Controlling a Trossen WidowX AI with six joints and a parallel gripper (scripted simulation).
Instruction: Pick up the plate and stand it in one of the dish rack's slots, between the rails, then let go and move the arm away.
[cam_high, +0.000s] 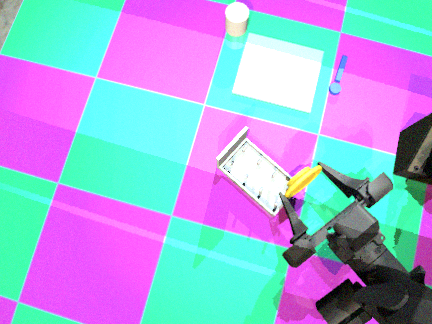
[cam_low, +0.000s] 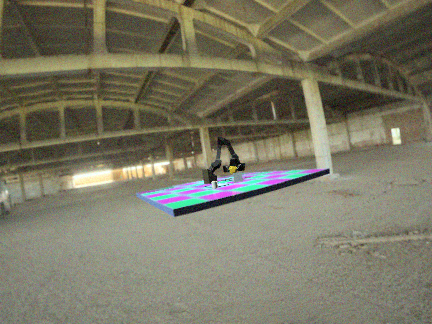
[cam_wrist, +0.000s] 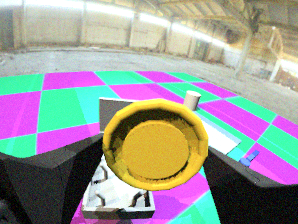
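My gripper tip is now 6 cm short of the white dish rack, 1 cm to the left of it and 7 cm above it. Round my gripper tip: yellow plate: 1 cm to the left; pale blue mat: 4 cm ahead, 22 cm to the right, 9 cm below; cream cylinder: 13 cm ahead, 30 cm to the right, 7 cm below.
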